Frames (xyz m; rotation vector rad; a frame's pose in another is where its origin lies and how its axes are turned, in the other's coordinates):
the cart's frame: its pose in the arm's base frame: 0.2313 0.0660 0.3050 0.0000 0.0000 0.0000
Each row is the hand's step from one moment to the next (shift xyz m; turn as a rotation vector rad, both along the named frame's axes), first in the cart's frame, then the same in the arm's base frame.
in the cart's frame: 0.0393 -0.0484 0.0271 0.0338 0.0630 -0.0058
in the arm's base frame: 0.0393 -0.0484 0.0271 0.0338 0.0630 -0.0058
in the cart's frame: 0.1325 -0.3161 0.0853 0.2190 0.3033 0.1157
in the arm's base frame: 0.1325 -0.3161 0.0853 0.2190 0.3033 0.1157
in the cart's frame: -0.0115 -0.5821 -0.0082 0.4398 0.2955 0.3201
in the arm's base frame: -0.0115 -0.5821 -0.0082 0.4398 0.2955 0.3201
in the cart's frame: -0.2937 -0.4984 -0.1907 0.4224 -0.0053 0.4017
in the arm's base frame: -0.2937 -0.4984 -0.1907 0.4224 -0.0053 0.4017
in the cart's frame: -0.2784 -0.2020 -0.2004 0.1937 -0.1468 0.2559
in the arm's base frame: -0.2784 -0.2020 -0.2004 0.1937 -0.1468 0.2559
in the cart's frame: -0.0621 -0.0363 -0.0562 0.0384 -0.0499 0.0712
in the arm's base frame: -0.0621 -0.0363 -0.0562 0.0384 -0.0499 0.0712
